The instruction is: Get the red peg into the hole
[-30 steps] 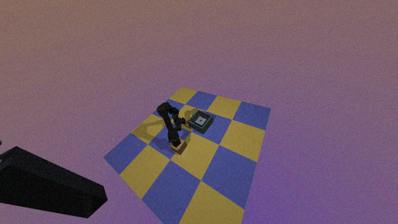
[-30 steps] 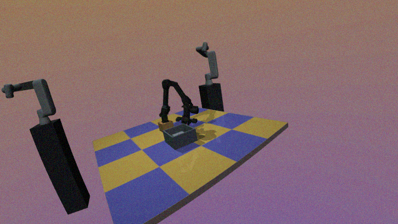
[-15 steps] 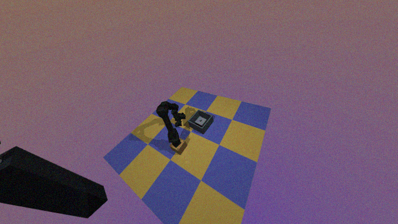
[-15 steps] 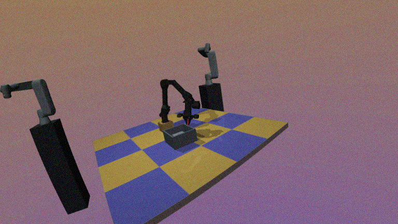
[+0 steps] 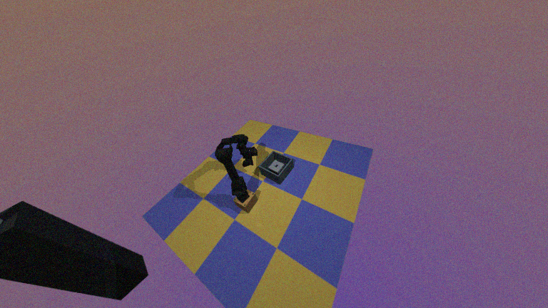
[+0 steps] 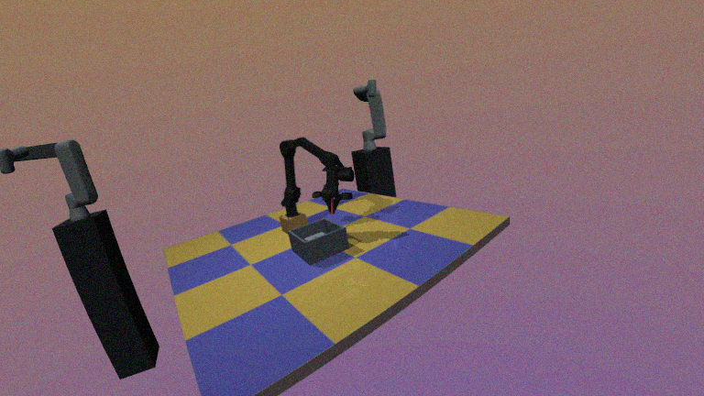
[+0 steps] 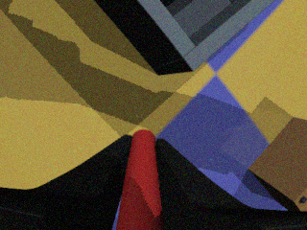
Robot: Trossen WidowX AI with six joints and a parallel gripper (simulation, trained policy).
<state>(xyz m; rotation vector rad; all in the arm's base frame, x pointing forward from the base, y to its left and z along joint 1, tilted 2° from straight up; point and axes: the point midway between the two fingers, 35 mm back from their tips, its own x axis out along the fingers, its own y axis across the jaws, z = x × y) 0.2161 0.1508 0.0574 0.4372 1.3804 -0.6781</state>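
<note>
The pale plate is 12 cm ahead of my gripper tip, 13 cm to the right of it and 6 cm below it. From my gripper tip the other things lie so: dark box (12 cm ahead, 13 cm to the right, 8 cm below); red peg (1 cm to the left, 3 cm above).
</note>
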